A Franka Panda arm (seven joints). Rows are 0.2 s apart.
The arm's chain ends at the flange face. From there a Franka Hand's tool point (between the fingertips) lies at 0.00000 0.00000 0.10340 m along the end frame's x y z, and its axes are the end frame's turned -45 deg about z.
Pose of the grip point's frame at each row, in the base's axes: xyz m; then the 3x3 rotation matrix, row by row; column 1 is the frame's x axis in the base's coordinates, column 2 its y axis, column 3 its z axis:
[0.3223 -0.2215 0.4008], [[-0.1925 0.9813 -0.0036], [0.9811 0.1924 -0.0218], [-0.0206 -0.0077 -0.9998]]
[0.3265 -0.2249 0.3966], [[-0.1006 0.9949 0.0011], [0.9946 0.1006 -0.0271], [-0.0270 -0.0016 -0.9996]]
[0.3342 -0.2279 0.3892], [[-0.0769 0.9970 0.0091], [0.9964 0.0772 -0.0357], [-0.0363 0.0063 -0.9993]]
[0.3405 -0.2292 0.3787], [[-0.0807 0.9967 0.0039], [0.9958 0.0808 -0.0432], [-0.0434 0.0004 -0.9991]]
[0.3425 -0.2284 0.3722], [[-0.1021 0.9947 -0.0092], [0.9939 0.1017 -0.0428], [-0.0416 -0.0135 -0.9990]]
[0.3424 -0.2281 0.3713], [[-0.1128 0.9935 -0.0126], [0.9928 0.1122 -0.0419], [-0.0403 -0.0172 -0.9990]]
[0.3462 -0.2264 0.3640], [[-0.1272 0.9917 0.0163], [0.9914 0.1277 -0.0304], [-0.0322 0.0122 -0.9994]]
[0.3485 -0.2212 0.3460], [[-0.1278 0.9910 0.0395], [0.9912 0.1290 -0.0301], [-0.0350 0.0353 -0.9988]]
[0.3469 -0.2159 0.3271], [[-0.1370 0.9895 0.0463], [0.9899 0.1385 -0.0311], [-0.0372 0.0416 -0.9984]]
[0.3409 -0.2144 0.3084], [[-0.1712 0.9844 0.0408], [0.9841 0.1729 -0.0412], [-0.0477 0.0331 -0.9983]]
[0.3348 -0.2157 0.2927], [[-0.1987 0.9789 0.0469], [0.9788 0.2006 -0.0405], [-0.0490 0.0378 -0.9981]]
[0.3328 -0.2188 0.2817], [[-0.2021 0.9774 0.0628], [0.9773 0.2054 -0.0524], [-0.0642 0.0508 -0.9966]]
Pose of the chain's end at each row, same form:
[0.3227 -0.2192 0.5042], [[0.5578 0.8300 -0.0036], [0.8298 -0.5577 -0.0218], [-0.0200 0.0091 -0.9998]]
[0.3264 -0.2221 0.5000], [[0.6324 0.7746 0.0011], [0.7744 -0.6322 -0.0271], [-0.0202 0.0180 -0.9996]]
[0.3333 -0.2242 0.4925], [[0.6506 0.7594 0.0091], [0.7591 -0.6500 -0.0357], [-0.0212 0.0301 -0.9993]]
[0.3401 -0.2247 0.4820], [[0.6477 0.7618 0.0039], [0.7613 -0.6470 -0.0432], [-0.0304 0.0310 -0.9991]]
[0.3435 -0.2240 0.4755], [[0.6312 0.7756 -0.0092], [0.7747 -0.6309 -0.0428], [-0.0390 0.0199 -0.9990]]
[0.3437 -0.2238 0.4746], [[0.6227 0.7823 -0.0126], [0.7814 -0.6227 -0.0419], [-0.0407 0.0163 -0.9990]]
[0.3445 -0.2233 0.4673], [[0.6113 0.7912 0.0163], [0.7913 -0.6107 -0.0304], [-0.0141 0.0314 -0.9994]]
[0.3444 -0.2181 0.4493], [[0.6104 0.7911 0.0395], [0.7921 -0.6097 -0.0301], [0.0002 0.0497 -0.9988]]
[0.3421 -0.2127 0.4303], [[0.6028 0.7966 0.0463], [0.7979 -0.6020 -0.0311], [0.0031 0.0557 -0.9984]]
[0.3367 -0.2101 0.4116], [[0.5750 0.8171 0.0408], [0.8181 -0.5736 -0.0412], [-0.0103 0.0571 -0.9983]]
[0.3300 -0.2115 0.3959], [[0.5517 0.8327 0.0469], [0.8340 -0.5503 -0.0405], [-0.0079 0.0614 -0.9981]]
[0.3263 -0.2134 0.3847], [[0.5482 0.8340 0.0628], [0.8363 -0.5458 -0.0524], [-0.0095 0.0813 -0.9966]]

